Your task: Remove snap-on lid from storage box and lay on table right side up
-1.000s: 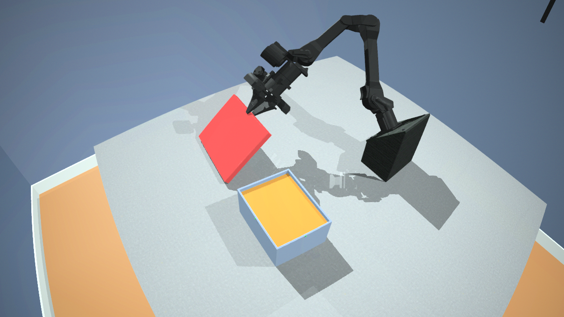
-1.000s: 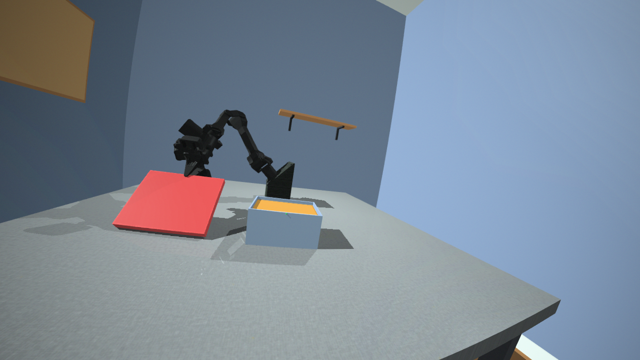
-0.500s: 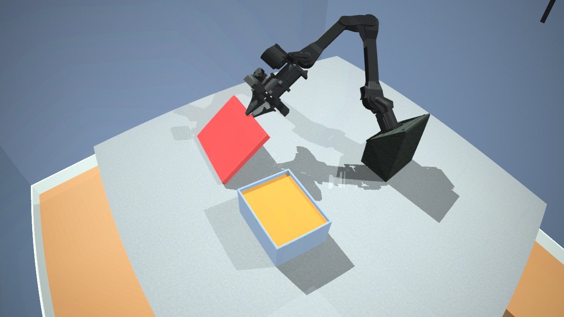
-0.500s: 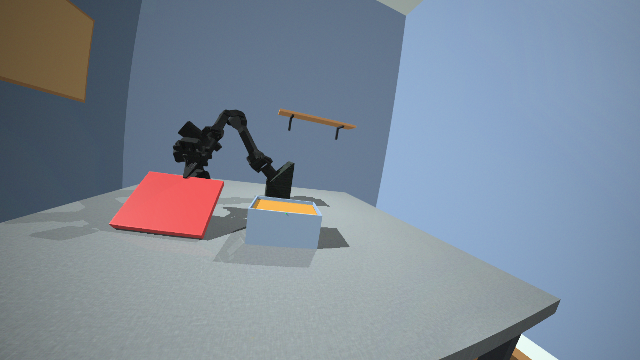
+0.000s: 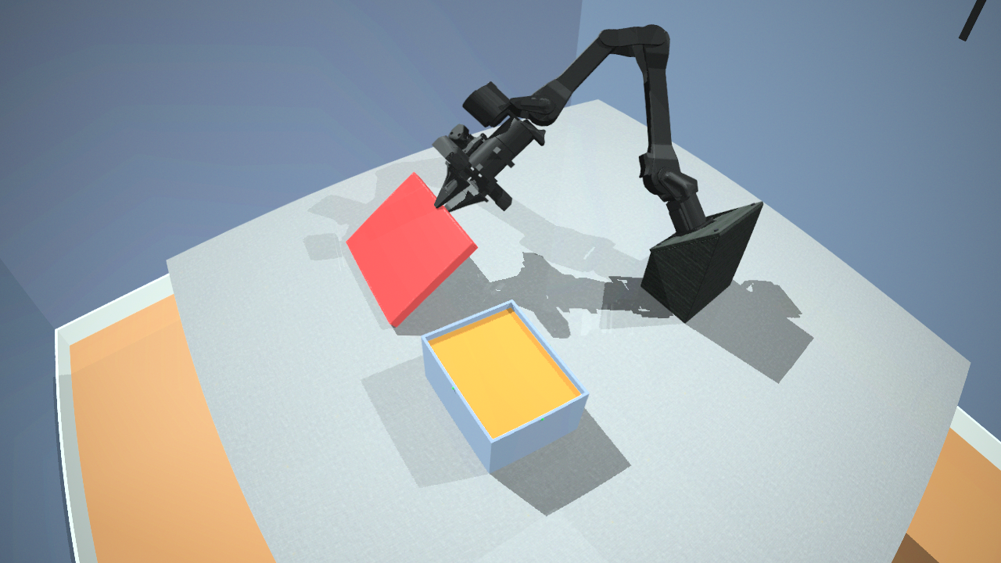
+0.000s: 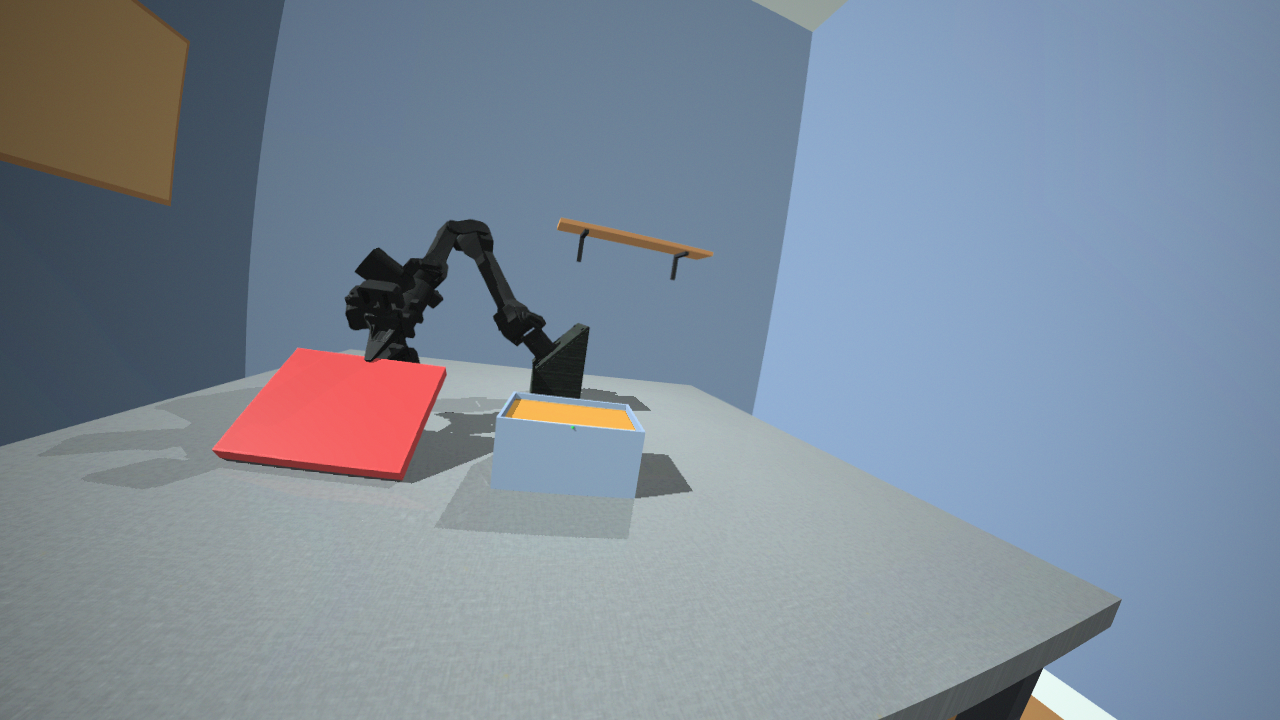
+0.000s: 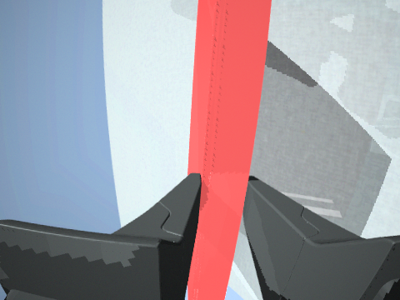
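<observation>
Right now my gripper tip is 7 cm short of the red lid, 1 cm to the left of it and 5 cm above it. The rest, counted from my gripper tip: pale blue storage box: 12 cm ahead, 31 cm to the left, 6 cm below.
</observation>
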